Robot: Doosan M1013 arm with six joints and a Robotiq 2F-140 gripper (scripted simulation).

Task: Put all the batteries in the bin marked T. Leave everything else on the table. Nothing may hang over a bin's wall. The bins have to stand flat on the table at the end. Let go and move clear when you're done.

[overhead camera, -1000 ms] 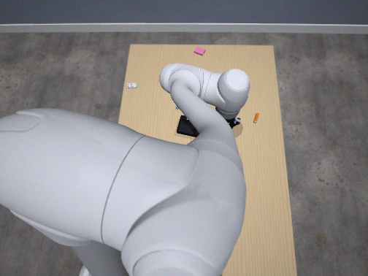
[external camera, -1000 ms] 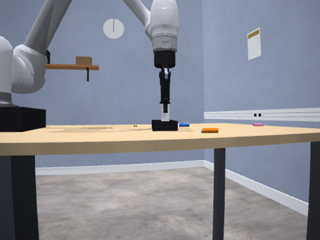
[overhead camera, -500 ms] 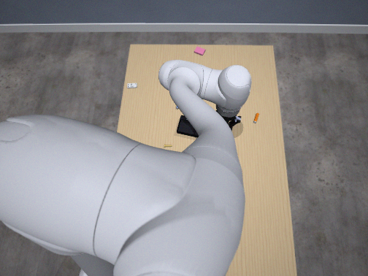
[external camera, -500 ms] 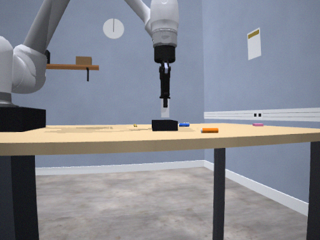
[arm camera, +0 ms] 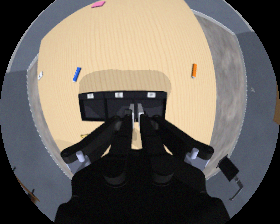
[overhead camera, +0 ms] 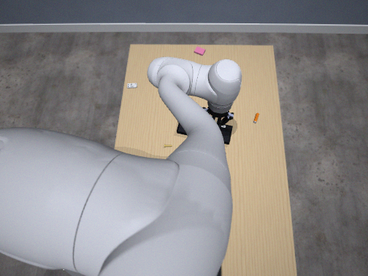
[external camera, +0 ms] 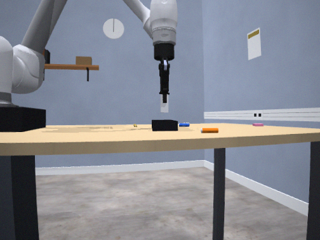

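My gripper is now 8 cm above the black bin, 4 cm to the right of it and 1 cm short of it. Round my hand: blue battery 16 cm ahead, 15 cm to the left, 9 cm below; then orange battery 21 cm to the right, 9 cm below, 5 cm ahead; then small brass piece 23 cm to the left, 9 cm below, 5 cm behind.
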